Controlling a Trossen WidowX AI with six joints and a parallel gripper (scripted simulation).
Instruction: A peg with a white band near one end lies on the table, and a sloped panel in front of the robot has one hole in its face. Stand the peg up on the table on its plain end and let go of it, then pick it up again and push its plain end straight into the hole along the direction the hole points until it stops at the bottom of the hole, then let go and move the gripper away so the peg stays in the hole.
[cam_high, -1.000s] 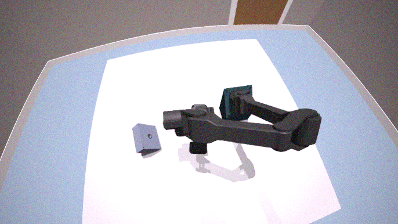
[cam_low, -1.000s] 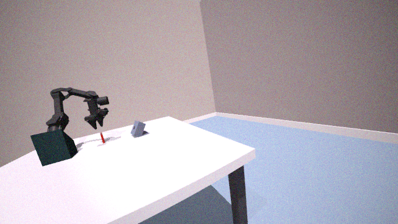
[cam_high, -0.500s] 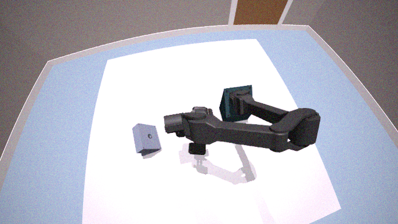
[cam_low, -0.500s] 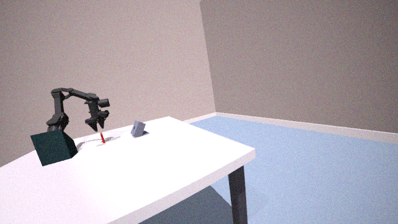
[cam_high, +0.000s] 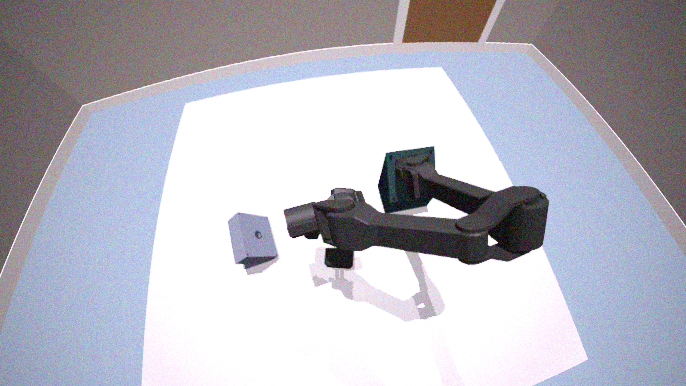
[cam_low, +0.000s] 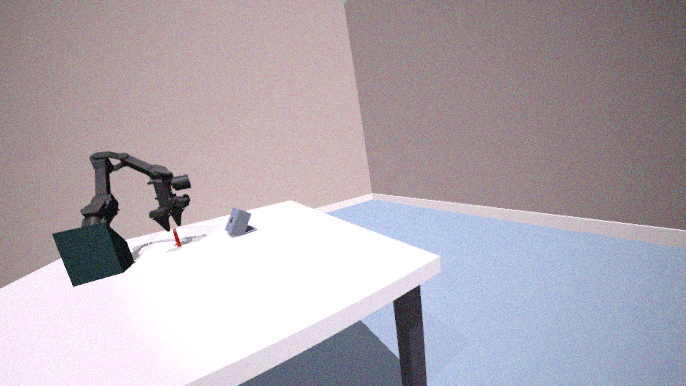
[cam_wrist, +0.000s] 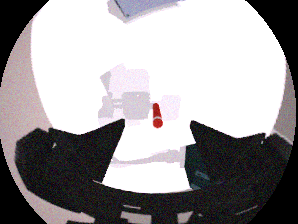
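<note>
The red peg is 2 cm below my gripper tip. From my gripper tip the other things lie so: grey sloped panel: 25 cm ahead, 6 cm to the right, 3 cm below.
</note>
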